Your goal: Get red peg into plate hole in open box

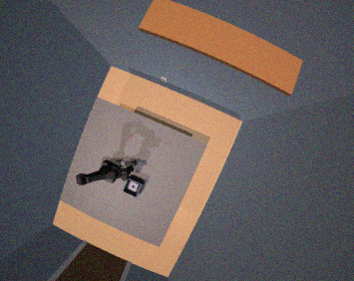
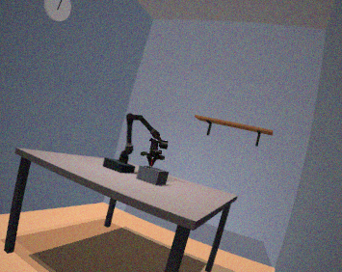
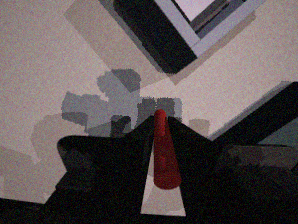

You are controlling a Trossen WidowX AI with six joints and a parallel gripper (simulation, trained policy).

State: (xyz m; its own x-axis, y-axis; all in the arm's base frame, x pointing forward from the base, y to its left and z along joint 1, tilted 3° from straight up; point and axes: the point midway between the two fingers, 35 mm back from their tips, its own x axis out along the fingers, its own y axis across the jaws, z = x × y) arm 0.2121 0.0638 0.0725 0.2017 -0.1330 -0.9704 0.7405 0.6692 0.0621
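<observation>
Now: the plate 150 mm to the right of my gripper tip, 90 mm ahead of it and 40 mm below it. Round my gripper tip: box (150 mm to the right, 90 mm ahead, 60 mm below); then red peg (20 mm above).
</observation>
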